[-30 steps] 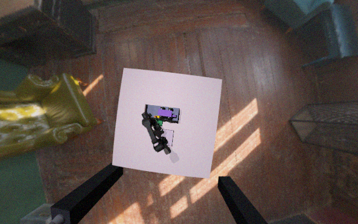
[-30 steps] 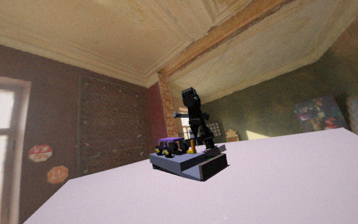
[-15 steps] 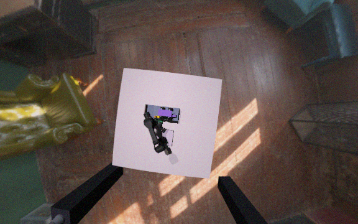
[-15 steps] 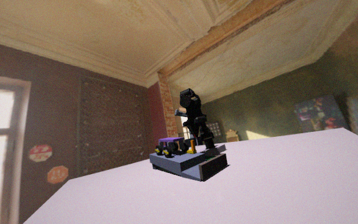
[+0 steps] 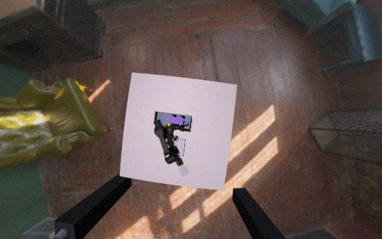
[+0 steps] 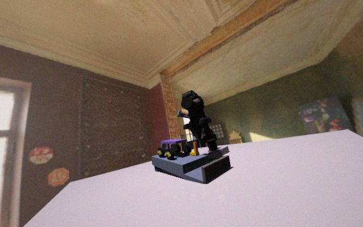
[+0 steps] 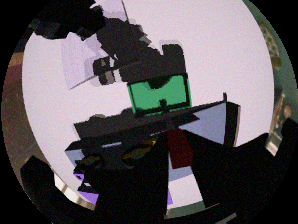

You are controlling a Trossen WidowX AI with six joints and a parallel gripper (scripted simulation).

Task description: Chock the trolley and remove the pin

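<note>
The green tray is 2 cm behind my gripper tip and 14 cm below it. The rest, counted from my gripper tip: yellow chock 5 cm ahead, 1 cm to the right, 5 cm below; purple-topped trolley 10 cm ahead, 11 cm to the right, 2 cm below; red stop pin right at my gripper tip.
</note>
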